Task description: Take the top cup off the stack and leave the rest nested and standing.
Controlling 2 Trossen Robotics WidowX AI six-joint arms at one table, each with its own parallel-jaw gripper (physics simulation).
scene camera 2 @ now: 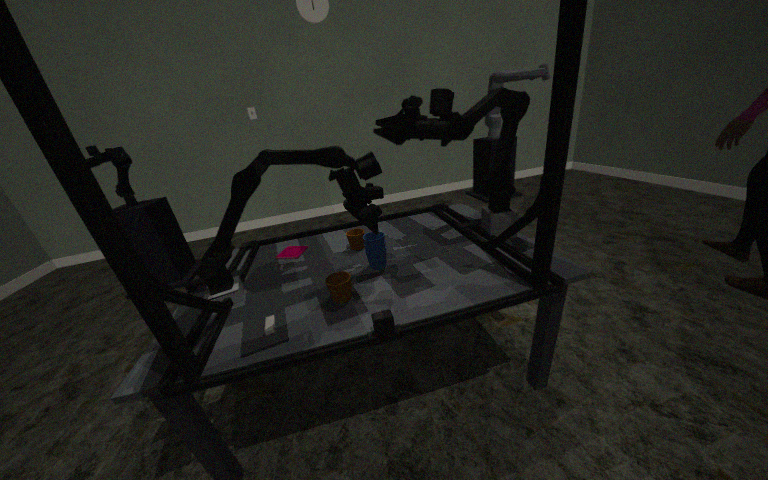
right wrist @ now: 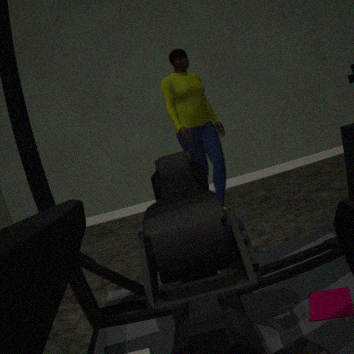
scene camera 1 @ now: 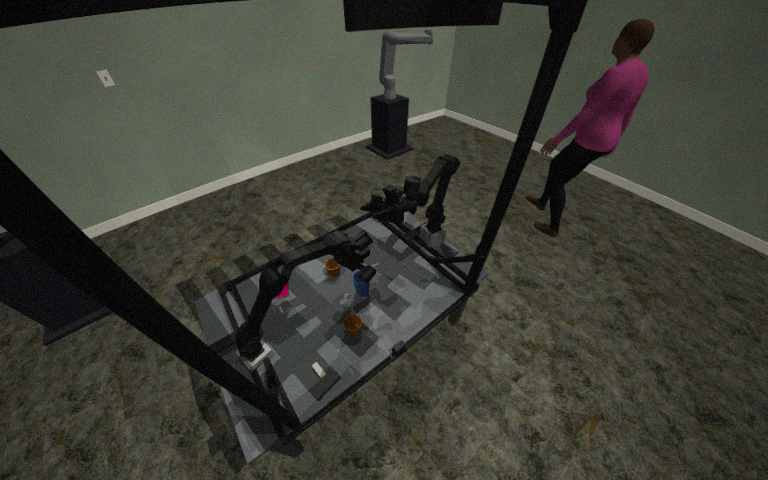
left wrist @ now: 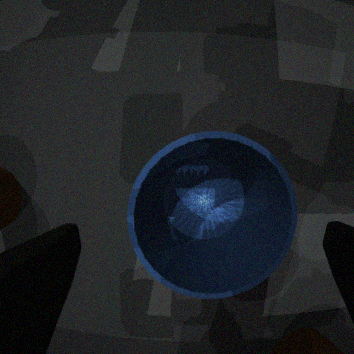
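Pixels of known places: left gripper, fingertip midpoint: [scene camera 2: 371, 229] [scene camera 1: 359, 273] [left wrist: 205, 237]; right gripper, fingertip midpoint: [scene camera 2: 374, 126] [right wrist: 215, 214] [scene camera 1: 366, 212]; left arm's base at its link origin: [scene camera 2: 221, 287] [scene camera 1: 253, 351]; right arm's base at its link origin: [scene camera 2: 499, 209] [scene camera 1: 433, 227].
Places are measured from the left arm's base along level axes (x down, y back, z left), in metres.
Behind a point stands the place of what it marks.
A blue stack of nested cups [scene camera 1: 361, 286] [scene camera 2: 375, 253] stands upright on the table [scene camera 1: 436, 294] @(x 0.042, y -0.692, z -0.397 m) [scene camera 2: 453, 288] @(x 0.042, y -0.609, z -0.375 m). The top cup [left wrist: 215, 267] @(x -0.047, y -0.460, z -0.124 m) is seen from above in the left wrist view, its round mouth lying between the fingers. My left gripper [scene camera 1: 365, 272] @(x -0.093, y -0.488, z -0.115 m) [scene camera 2: 372, 225] @(x -0.093, y -0.488, z -0.115 m) [left wrist: 205, 237] @(x -0.093, y -0.488, z -0.115 m) points down at the stack's top; it is open, with nothing gripped. My right gripper [scene camera 1: 367, 207] @(x -0.399, y -0.540, z -0.128 m) [scene camera 2: 378, 127] @(x -0.399, y -0.540, z -0.128 m) is open and empty, held high and pointing sideways above the table's far side. The stack does not show in the right wrist view. The separate rims are too dim to count.
One orange cup [scene camera 1: 332, 268] @(x 0.039, y -0.495, z 0.088 m) [scene camera 2: 355, 240] @(x -0.003, y -0.471, z 0.035 m) stands behind the stack, another [scene camera 1: 352, 324] @(x 0.036, y -0.338, z -0.201 m) [scene camera 2: 339, 287] @(x -0.015, y -0.319, z -0.256 m) in front. A pink flat square [scene camera 1: 281, 291] [scene camera 2: 292, 252] @(x 0.034, y -0.242, z 0.187 m) [right wrist: 330, 304] @(x 0.034, y -0.249, z 0.195 m) and a small white block [scene camera 1: 318, 369] @(x 0.030, y -0.122, z -0.232 m) [scene camera 2: 269, 323] @(x 0.030, y -0.122, z -0.234 m) lie to the left. A black frame post [scene camera 1: 518, 152] @(x -0.652, y -0.783, z -0.499 m) [scene camera 2: 557, 141] @(x -0.332, y -0.785, z -0.506 m) rises at the right.
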